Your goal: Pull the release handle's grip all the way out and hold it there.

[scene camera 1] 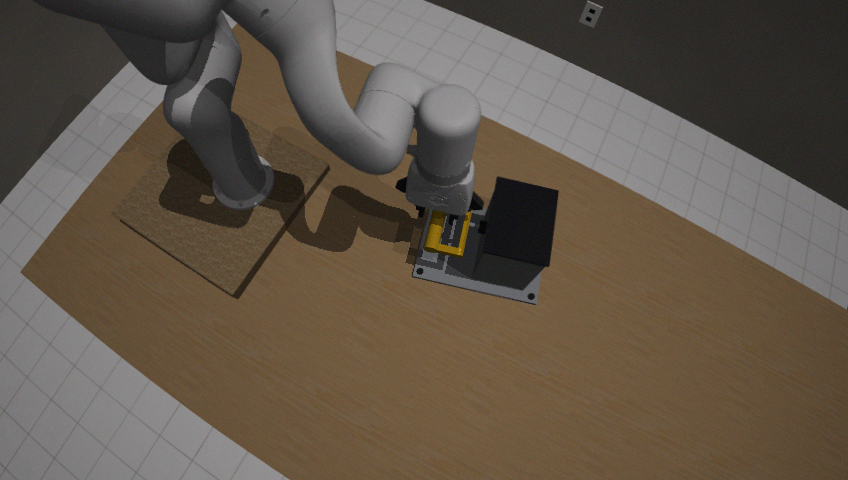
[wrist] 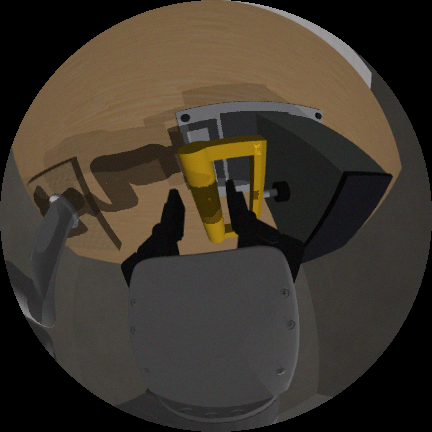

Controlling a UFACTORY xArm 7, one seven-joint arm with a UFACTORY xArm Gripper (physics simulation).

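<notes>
The release handle is a yellow rectangular frame with a thick round grip (scene camera 1: 433,237) (wrist: 196,167) on the side away from the dark box. A short rod with a black collar (wrist: 281,191) lies between the handle's back bar (wrist: 258,172) and the box. My gripper (scene camera 1: 437,215) (wrist: 202,194) is partly open, with its black fingers on either side of the grip. In the wrist view the left finger is outside the handle and the right finger is over the opening between grip and back bar. Visible gaps separate both fingertips from the grip. Fingertip depth is hard to tell.
The dark box (scene camera 1: 520,220) (wrist: 300,160) stands close beside the handle, on a grey base plate (scene camera 1: 476,289) (wrist: 240,107) with bolts at its corners. The arm's base stands on a brown board (scene camera 1: 208,261) on the wooden table (scene camera 1: 368,368).
</notes>
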